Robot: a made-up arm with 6 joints.
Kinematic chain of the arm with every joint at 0, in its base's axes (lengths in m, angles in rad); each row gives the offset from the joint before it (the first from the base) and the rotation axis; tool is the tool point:
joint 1: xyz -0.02 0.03 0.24 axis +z
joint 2: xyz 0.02 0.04 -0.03 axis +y
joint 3: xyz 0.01 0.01 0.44 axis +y
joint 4: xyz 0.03 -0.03 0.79 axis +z
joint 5: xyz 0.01 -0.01 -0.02 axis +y
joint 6: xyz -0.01 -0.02 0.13 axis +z
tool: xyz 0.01 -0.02 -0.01
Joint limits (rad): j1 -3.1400..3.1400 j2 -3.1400..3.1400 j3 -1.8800..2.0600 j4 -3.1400..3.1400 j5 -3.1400..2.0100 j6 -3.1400..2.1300
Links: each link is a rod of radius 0.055 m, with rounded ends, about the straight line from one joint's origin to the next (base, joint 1, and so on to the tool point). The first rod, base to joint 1, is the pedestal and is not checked.
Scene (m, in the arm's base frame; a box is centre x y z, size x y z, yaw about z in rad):
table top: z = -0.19
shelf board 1: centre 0.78 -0.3 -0 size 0.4 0.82 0.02 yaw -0.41
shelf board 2: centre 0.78 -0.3 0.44 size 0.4 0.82 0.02 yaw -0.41
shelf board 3: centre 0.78 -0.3 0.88 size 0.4 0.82 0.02 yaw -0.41
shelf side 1: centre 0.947 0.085 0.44 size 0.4 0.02 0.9 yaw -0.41
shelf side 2: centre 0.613 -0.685 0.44 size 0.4 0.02 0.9 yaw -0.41
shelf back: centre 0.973 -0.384 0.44 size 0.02 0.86 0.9 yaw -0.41
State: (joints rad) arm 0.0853 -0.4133 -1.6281 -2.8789 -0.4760 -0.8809
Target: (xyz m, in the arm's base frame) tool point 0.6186 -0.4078 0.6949
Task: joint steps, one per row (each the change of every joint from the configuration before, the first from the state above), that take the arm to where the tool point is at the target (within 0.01 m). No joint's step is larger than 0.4 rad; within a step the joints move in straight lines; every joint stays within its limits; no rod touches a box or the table.
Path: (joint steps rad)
1: 0.3560 0.1183 -0.0360 0.0892 -0.2957 -0.0345
2: 0.3560 0.1184 -0.0360 0.0892 -0.2956 -0.0344
3: 0.3559 0.1183 -0.0360 0.0892 -0.2957 -0.0345
4: 0.3560 0.1184 -0.0359 0.0892 -0.2956 -0.0345
5: 0.3560 0.1183 -0.0360 0.0892 -0.2957 -0.0344
6: 0.3560 0.1184 -0.0360 0.0892 -0.2956 -0.0345
7: 0.3559 0.1183 -0.0360 0.0891 -0.2957 -0.0344
8: 0.0097 -0.0445 0.0179 -0.1400 0.3318 0.0332
9: 0.0097 -0.0446 0.0179 -0.1401 0.3317 0.0332
10: 0.0098 -0.0445 0.0179 -0.1400 0.3317 0.0332
11: 0.0097 -0.0445 0.0179 -0.1401 0.3317 0.0332
12: 0.0097 -0.0446 0.0179 -0.1400 0.3318 0.0332
13: 0.0097 -0.0445 0.0179 -0.1401 0.3317 0.0332

